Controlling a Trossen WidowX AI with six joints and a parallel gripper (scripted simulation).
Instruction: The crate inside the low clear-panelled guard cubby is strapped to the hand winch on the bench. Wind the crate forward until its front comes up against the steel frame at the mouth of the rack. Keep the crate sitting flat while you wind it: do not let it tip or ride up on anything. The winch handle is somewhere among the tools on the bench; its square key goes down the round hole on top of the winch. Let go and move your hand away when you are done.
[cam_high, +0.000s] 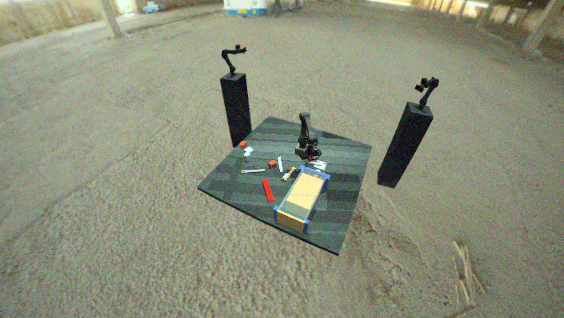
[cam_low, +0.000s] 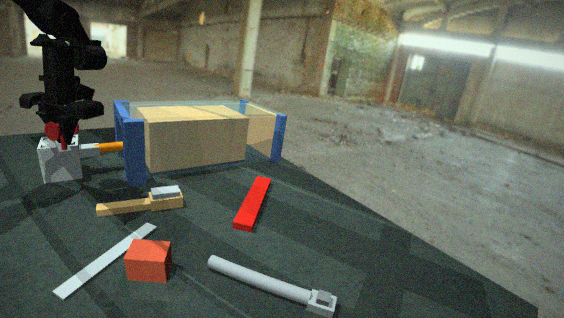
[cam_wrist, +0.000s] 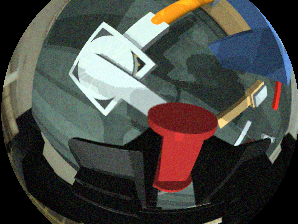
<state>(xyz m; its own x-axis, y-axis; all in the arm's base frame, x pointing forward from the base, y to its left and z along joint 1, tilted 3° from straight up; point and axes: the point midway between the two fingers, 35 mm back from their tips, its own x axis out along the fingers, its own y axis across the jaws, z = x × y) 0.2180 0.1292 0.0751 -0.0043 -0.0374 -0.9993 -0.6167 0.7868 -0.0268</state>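
Right now the winch handle is 4 cm to the left of my gripper tip and 1 cm below it. Round my gripper tip: wooden-handled tool 15 cm to the right, 13 cm ahead, 10 cm below; winch 9 cm to the left, 8 cm below, 2 cm behind; red knob 2 cm above.
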